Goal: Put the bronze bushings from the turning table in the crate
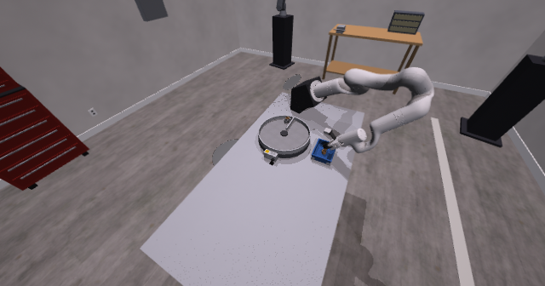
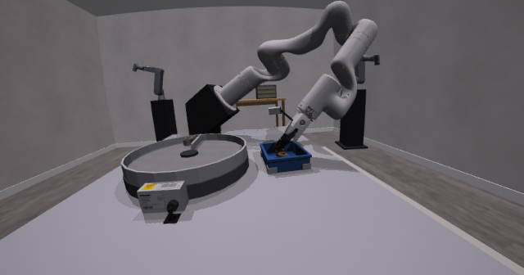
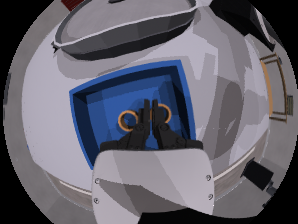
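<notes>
Now: the blue crate 30 mm ahead of my hand, 10 mm to the left of it and 30 mm below it. Also, from my hand: grey turning table (100 mm ahead, 330 mm to the right).
</notes>
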